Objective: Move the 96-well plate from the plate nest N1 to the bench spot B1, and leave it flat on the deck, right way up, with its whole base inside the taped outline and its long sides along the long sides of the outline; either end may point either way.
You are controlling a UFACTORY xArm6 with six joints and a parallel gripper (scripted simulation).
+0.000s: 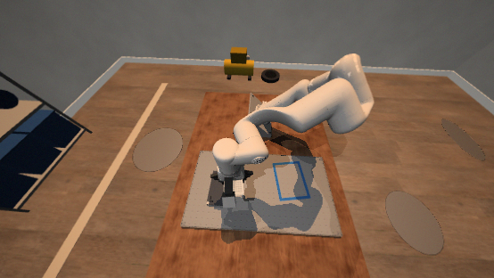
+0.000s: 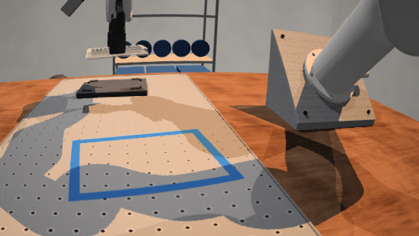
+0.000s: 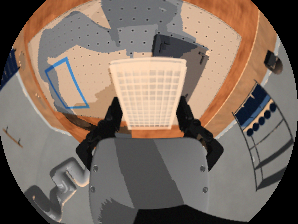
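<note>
Now: the dark plate nest N1 1 cm ahead of my hand, 6 cm to the right of it and 10 cm below it. Also, from my hand: 96-well plate 1 cm below.
</note>
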